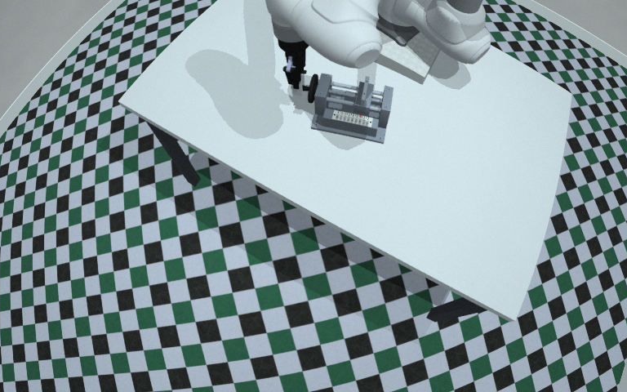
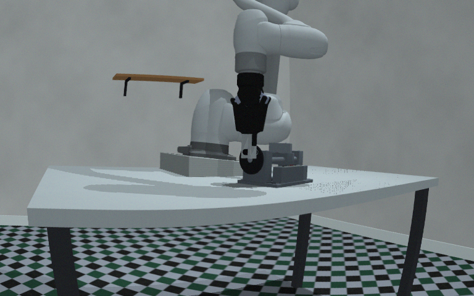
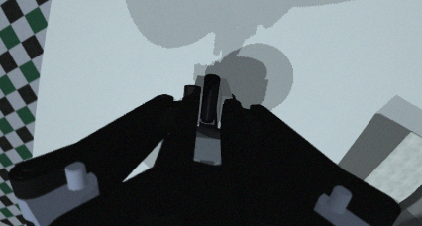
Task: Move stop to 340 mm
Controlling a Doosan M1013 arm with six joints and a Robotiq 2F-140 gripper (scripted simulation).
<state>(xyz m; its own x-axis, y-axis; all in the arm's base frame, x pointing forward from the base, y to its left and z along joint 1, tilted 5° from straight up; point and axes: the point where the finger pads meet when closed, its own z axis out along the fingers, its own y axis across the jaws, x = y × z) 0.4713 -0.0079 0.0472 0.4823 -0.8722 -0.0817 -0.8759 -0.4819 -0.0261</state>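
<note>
The black handwheel is 20 mm below my hand, 10 mm to the left of it and 10 mm behind it. Round my hand: sliding stop block: 150 mm to the left, 90 mm behind, 20 mm below.
</note>
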